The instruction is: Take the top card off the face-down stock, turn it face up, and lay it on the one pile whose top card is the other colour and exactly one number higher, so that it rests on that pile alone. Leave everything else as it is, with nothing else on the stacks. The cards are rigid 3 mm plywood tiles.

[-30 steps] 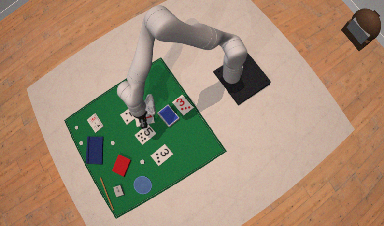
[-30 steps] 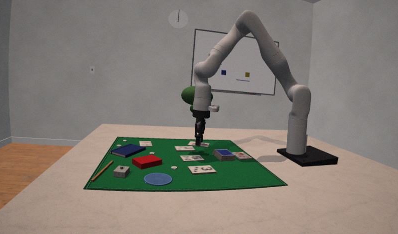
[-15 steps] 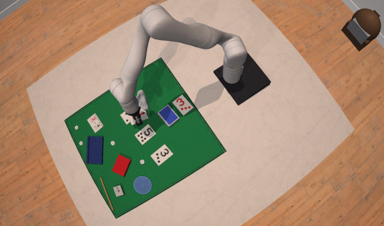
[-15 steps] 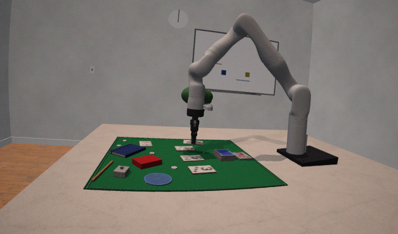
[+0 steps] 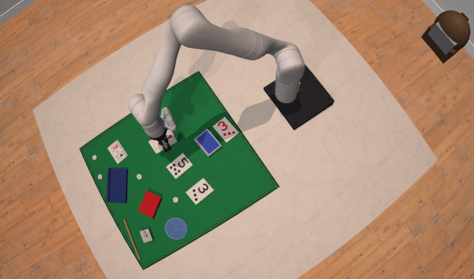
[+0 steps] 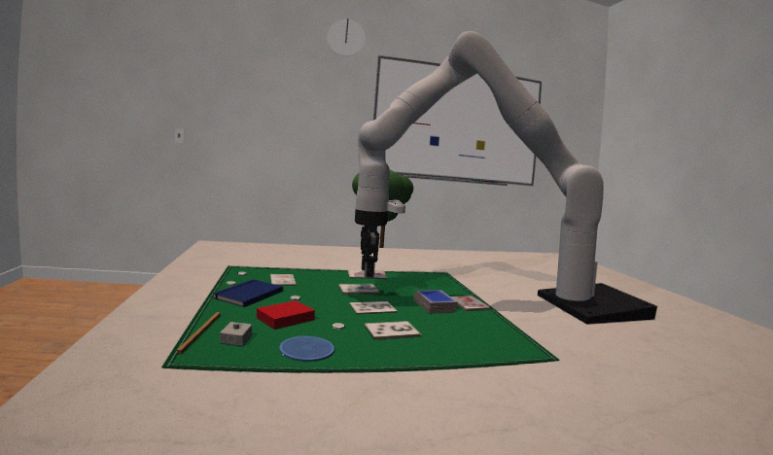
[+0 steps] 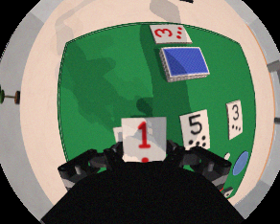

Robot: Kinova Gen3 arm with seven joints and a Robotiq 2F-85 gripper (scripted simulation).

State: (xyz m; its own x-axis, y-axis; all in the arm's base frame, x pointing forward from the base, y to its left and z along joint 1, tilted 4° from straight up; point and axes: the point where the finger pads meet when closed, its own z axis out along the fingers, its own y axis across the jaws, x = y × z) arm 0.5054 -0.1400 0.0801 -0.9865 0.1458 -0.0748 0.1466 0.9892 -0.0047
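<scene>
The green mat is 50 mm ahead of my hand, 80 mm to the left of it and 70 mm below it. The rest, counted from my hand: book: 270 mm ahead, 10 mm to the left, 50 mm below; red box: 200 mm ahead, 160 mm to the left, 50 mm below; card: 10 mm below.
</scene>
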